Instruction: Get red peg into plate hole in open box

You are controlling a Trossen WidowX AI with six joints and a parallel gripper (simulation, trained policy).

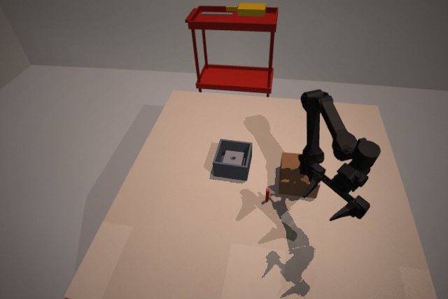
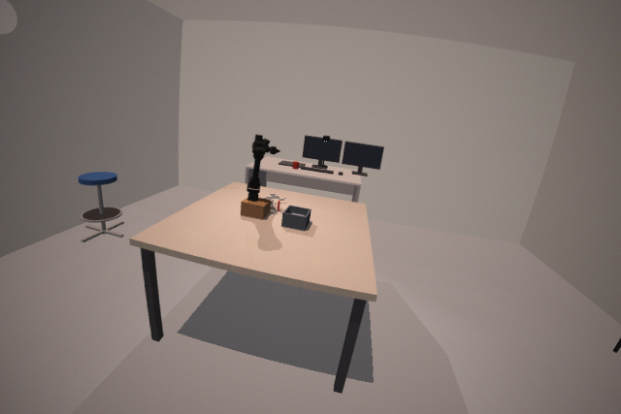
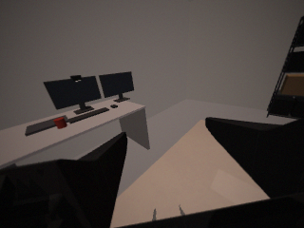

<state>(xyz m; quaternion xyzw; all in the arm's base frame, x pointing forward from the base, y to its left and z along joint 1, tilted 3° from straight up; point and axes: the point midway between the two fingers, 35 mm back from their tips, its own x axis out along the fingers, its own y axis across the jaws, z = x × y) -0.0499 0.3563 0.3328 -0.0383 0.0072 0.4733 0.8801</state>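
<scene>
My gripper tip is 17 cm short of the red peg, 26 cm to the left of it and 37 cm above it. From my gripper tip the other things lie so: grey box: 37 cm ahead, 41 cm to the right, 38 cm below; plate: 37 cm ahead, 41 cm to the right, 37 cm below.
</scene>
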